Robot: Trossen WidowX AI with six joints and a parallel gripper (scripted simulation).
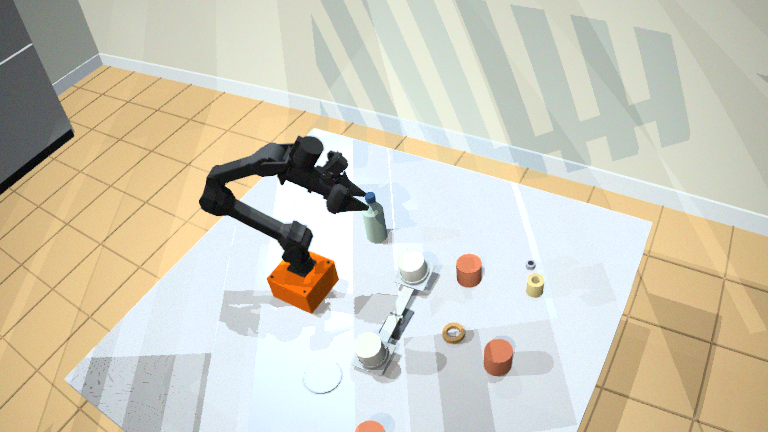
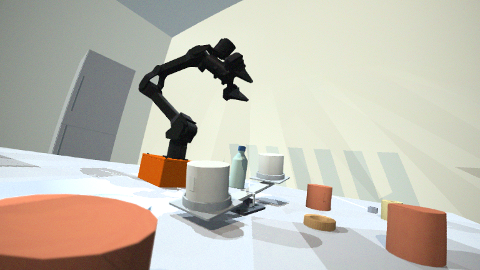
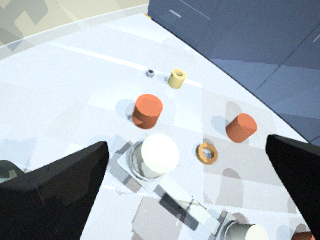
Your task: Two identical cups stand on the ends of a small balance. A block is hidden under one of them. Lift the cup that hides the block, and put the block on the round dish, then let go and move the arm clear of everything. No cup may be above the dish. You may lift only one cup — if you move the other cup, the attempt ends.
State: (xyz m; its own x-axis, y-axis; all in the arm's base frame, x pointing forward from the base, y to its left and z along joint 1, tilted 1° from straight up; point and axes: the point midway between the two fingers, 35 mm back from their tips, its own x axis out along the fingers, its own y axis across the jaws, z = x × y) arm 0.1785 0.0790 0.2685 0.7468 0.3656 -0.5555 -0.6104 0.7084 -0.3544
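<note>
Right now my gripper tip is 290 mm above the pale grey block, 220 mm to the left of it and 110 mm short of it. Also, from my gripper tip: pale blue round dish (330 mm to the right, 330 mm below, 20 mm ahead); bottle (220 mm below, 170 mm to the left, 120 mm behind); yellow cylinder (390 mm ahead, 310 mm below, 170 mm to the left).
</note>
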